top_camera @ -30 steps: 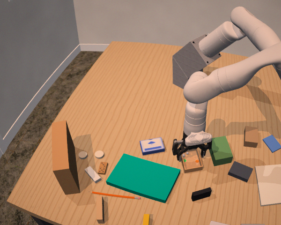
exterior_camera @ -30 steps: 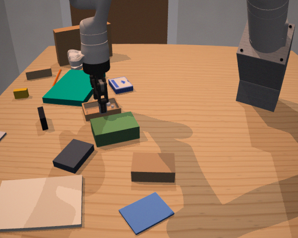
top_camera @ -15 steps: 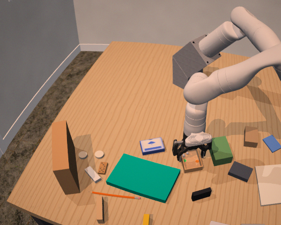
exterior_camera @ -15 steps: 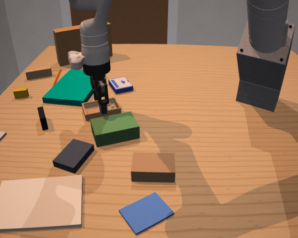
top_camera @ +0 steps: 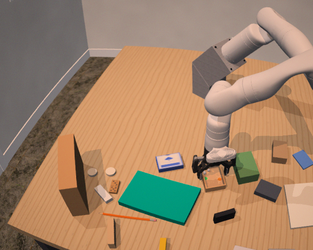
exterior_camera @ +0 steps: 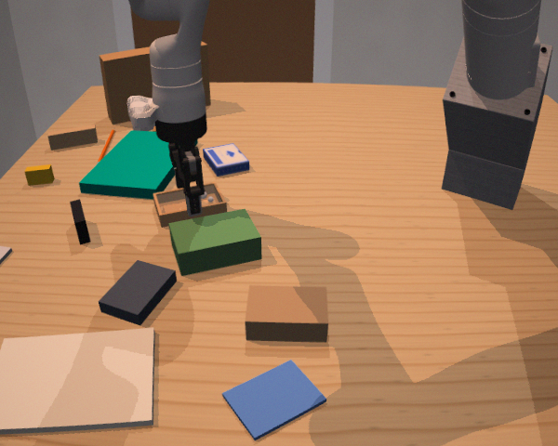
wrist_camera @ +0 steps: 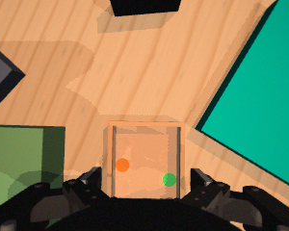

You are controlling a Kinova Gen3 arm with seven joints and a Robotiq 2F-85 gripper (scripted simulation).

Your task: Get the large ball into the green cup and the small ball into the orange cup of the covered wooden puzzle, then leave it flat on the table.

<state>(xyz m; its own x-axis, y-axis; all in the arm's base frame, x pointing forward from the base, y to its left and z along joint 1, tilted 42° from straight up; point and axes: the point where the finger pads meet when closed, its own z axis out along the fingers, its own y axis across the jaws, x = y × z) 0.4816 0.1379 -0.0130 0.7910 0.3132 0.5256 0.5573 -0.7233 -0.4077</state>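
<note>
Right now the wooden puzzle is 20 mm below my hand. Also, from my hand: green block: 80 mm behind, 90 mm to the left, 10 mm below; teal slab: 150 mm ahead, 120 mm to the right, 10 mm below; black block: 140 mm ahead, 100 mm to the left.
</note>
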